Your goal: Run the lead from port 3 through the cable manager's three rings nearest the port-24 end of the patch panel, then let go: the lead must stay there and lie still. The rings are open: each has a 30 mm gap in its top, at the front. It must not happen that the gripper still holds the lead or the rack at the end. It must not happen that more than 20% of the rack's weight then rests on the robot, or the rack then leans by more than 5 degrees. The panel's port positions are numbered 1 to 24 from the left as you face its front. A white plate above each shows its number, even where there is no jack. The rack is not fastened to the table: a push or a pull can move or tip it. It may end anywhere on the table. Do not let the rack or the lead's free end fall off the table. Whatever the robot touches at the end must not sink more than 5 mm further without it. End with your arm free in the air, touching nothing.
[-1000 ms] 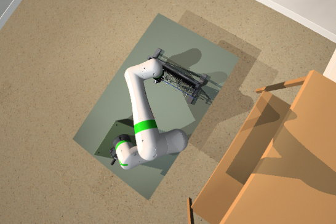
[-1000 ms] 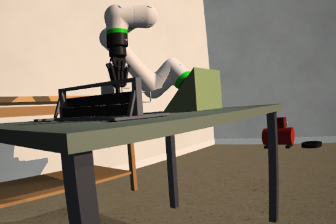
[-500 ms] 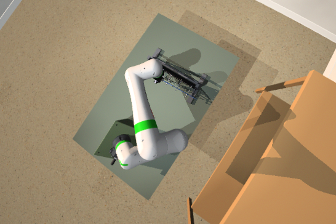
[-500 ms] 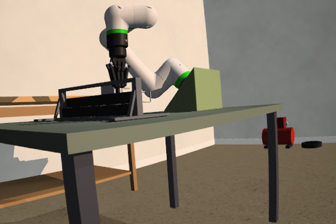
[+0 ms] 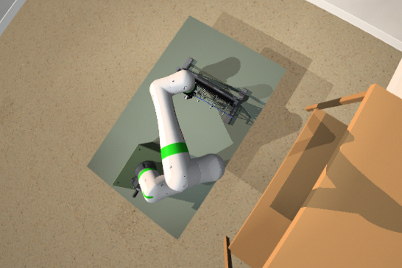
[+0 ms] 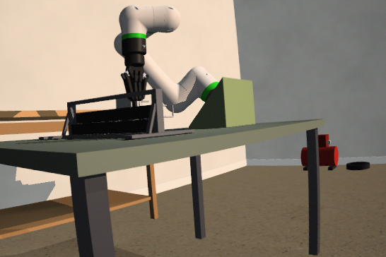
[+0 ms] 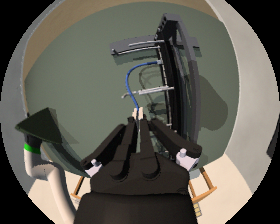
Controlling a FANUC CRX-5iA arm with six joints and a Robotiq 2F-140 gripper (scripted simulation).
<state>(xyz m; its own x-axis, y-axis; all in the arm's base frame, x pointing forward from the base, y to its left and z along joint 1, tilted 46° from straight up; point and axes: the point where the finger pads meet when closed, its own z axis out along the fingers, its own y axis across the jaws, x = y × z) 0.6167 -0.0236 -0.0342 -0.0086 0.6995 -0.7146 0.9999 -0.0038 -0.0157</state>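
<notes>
My hand is 10 cm short of the dark rack, 5 cm to the left of it and 2 cm above it.
</notes>
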